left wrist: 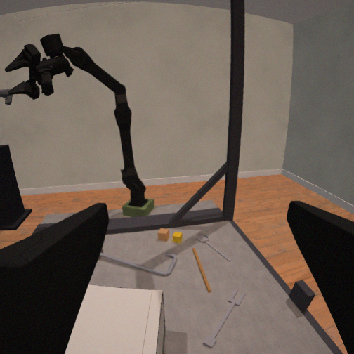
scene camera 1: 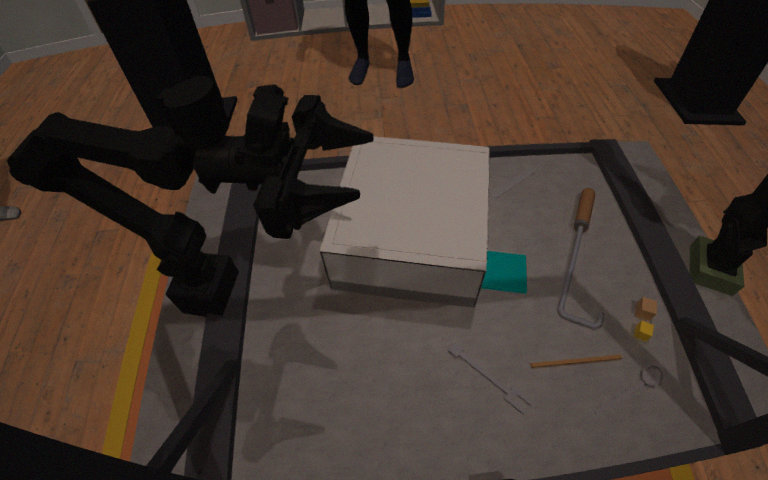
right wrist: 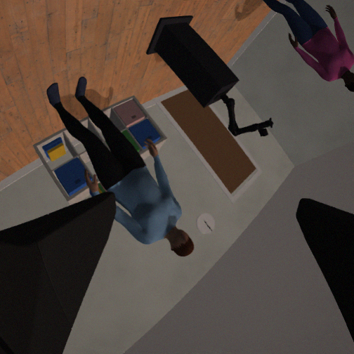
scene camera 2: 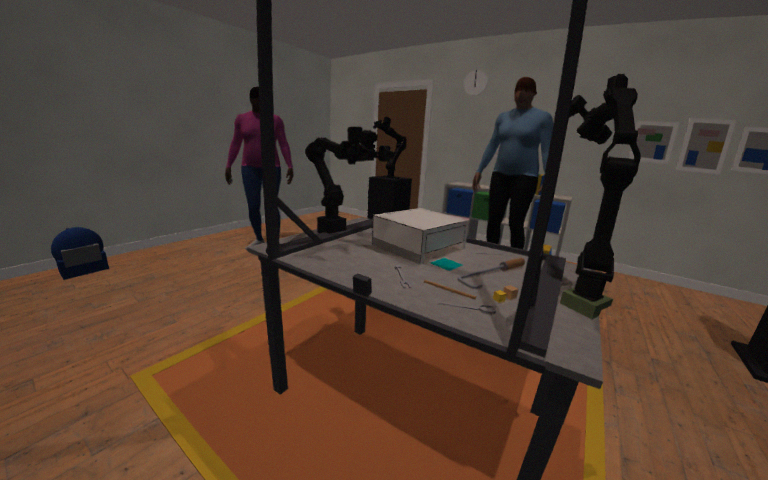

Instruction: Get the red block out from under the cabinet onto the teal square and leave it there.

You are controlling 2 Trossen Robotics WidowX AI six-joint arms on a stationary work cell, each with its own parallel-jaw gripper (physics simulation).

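Places are measured from the left arm's base along level axes (x up, y left, z back), in millimetres.
Pixels of known places: left gripper, fingertip midpoint: (scene camera 1: pixel 366 164) (scene camera 2: pixel 386 153); right gripper, fingertip midpoint: (scene camera 2: pixel 572 127); left arm's base, origin of the base link: (scene camera 1: pixel 197 275) (scene camera 2: pixel 331 217); right arm's base, origin of the base link: (scene camera 1: pixel 721 260) (scene camera 2: pixel 588 295).
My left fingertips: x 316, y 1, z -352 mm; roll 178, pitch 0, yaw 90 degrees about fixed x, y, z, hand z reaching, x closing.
Ahead of a thing's pixels: the offset from my left fingertips to its middle. "*": to the spot under its first point.
The red block does not show in any view. The white cabinet @(dx -326, dy +194, dz -36 mm) (scene camera 1: pixel 419 198) (scene camera 2: pixel 396 234) (left wrist: pixel 117 320) stands on the table. The flat teal square @(* dx -394, dy +128, dz -236 mm) (scene camera 1: pixel 506 271) (scene camera 2: pixel 446 263) lies against its right side in scene camera 1, with bare teal showing. A hooked grey rod @(dx -381, dy +187, dz -419 mm) (scene camera 1: pixel 573 257) with a wooden handle @(dx -376, dy +297, dz -417 mm) (scene camera 1: pixel 585 206) (scene camera 2: pixel 512 264) lies right of the square. My left gripper (scene camera 1: pixel 365 165) (left wrist: pixel 200 211) is open and empty, raised at the cabinet's left side. My right gripper (left wrist: pixel 8 81) (right wrist: pixel 210 205) is open and empty, held high above its base, far from the cabinet.
A fork-ended tool (left wrist: pixel 224 322), an orange stick @(dx -391, dy -53, dz -366 mm) (scene camera 1: pixel 576 361) (scene camera 2: pixel 449 289) (left wrist: pixel 202 270), a yellow cube @(dx -382, dy +14, dz -502 mm) (scene camera 1: pixel 643 330) and a tan cube @(dx -379, dy +61, dz -515 mm) (scene camera 1: pixel 647 308) lie on the table. Dark frame posts (scene camera 2: pixel 557 141) rise at its edges. A small unclear grey shape shows near my right gripper in the left wrist view.
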